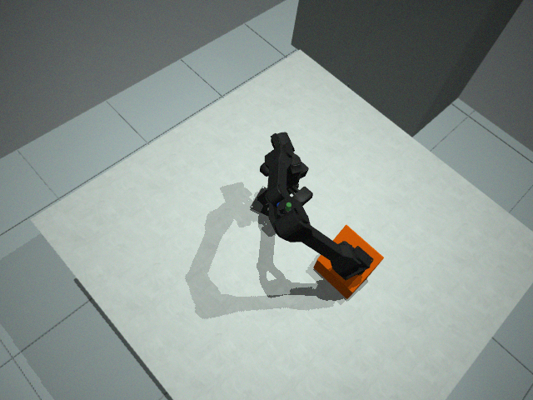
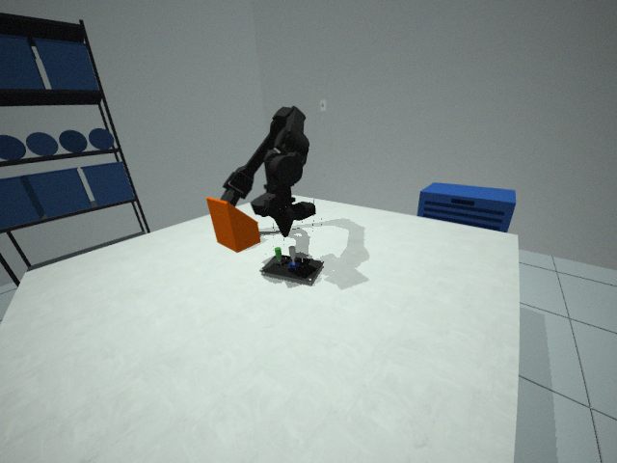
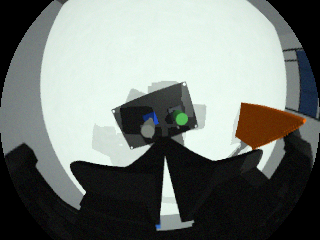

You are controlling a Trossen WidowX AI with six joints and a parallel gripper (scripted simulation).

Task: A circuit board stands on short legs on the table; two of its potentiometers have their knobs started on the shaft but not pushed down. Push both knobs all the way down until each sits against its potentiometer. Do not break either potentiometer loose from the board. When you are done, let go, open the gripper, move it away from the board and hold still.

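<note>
My gripper tip is now 50 mm above the white knob and 20 mm short of it. Round my gripper tip: green knob 60 mm below, 30 mm behind, 10 mm to the right.
</note>
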